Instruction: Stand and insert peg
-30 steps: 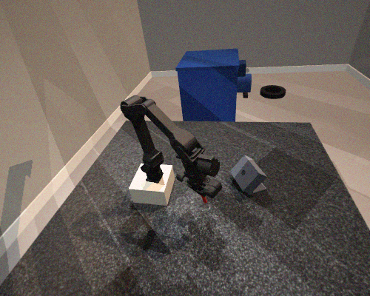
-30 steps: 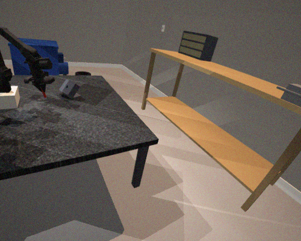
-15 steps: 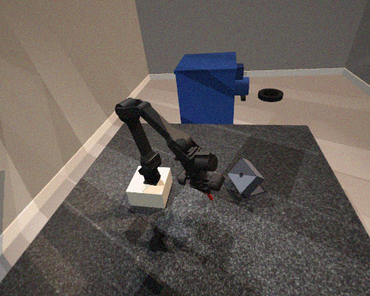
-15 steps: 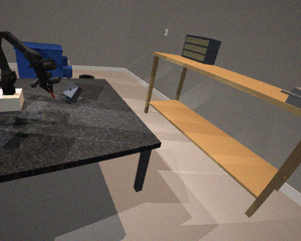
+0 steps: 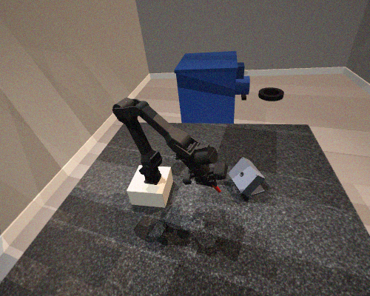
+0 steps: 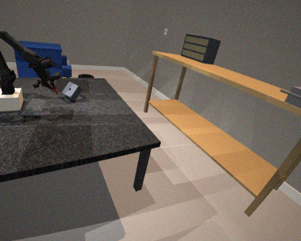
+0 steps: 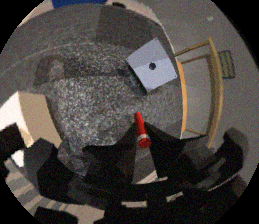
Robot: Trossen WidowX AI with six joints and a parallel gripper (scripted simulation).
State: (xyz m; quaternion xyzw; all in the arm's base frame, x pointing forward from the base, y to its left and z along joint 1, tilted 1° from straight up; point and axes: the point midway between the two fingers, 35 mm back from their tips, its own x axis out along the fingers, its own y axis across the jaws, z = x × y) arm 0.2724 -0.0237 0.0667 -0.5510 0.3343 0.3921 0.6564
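My gripper tip is 120 mm short of the grey sloped panel, 140 mm to the right of it and 60 mm above it. Round my gripper tip: red peg 10 mm behind, 10 mm above.
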